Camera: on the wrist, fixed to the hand. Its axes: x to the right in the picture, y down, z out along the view.
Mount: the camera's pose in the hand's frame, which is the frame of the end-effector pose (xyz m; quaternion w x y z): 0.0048 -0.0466 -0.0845 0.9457 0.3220 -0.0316 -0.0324
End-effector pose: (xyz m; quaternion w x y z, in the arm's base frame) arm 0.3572 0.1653 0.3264 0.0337 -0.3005 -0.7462 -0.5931
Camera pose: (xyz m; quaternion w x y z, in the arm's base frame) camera 0.3046 0.0854 0.3129 0.0858 -0.2679 -0.9074 -0.3122
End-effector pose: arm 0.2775 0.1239 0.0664 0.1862 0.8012 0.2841 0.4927
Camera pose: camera 0.1909 0.1644 0.0804 0.0570 -0.8240 -0.4474 -0.3431
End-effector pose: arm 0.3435 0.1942 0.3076 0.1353 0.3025 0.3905 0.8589
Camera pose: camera 0.2867 0.1774 0.2312 0.0707 0.3441 0.6514 0.6725
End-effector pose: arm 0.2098 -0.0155 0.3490 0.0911 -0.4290 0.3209 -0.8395
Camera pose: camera 0.1467 0.0576 0.3449 0.2072 -0.4133 0.0164 -0.8866
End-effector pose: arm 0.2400 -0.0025 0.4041 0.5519 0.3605 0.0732 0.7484
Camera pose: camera 0.2230 0.0438 0.3210 0.4324 0.5399 0.3044 0.6549
